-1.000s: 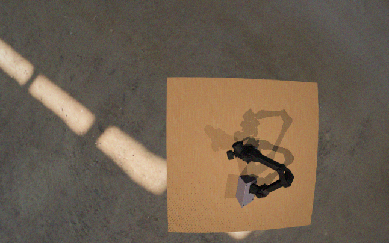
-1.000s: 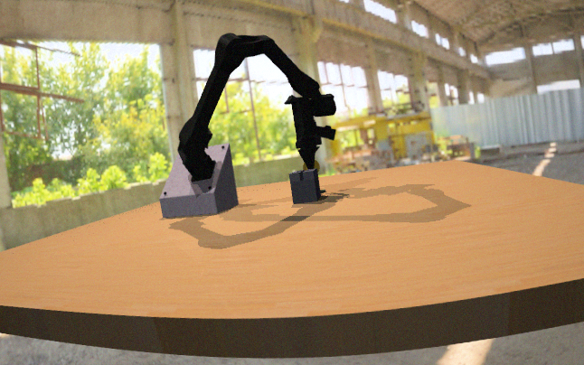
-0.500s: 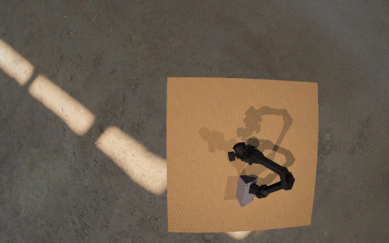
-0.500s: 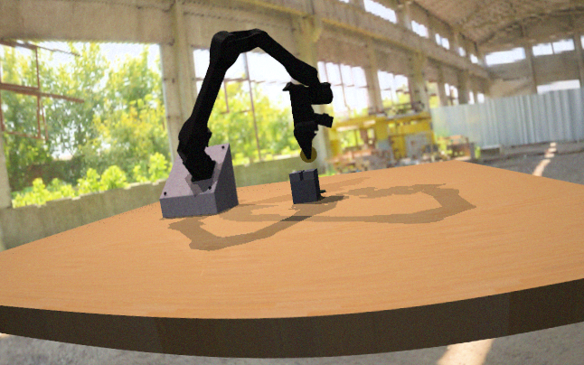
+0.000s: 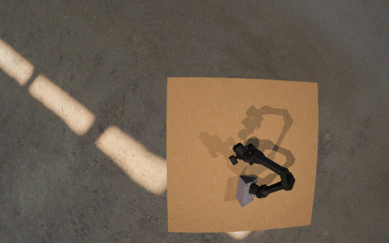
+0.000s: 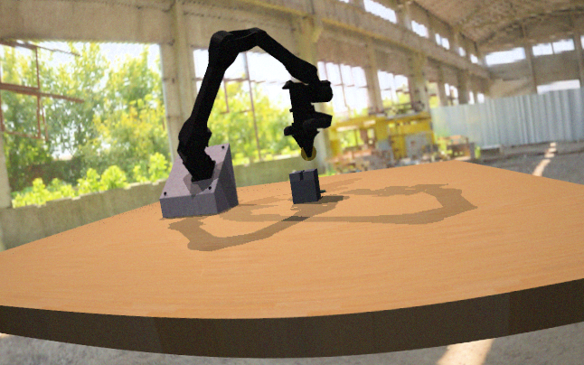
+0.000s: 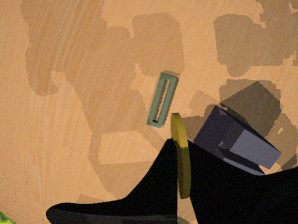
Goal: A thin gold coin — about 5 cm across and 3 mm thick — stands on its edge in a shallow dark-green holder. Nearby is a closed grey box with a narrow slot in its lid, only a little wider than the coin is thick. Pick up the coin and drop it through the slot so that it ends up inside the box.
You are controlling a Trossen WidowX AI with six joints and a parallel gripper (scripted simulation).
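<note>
Now: gripper tip 10 mm below the gold coin.
</note>
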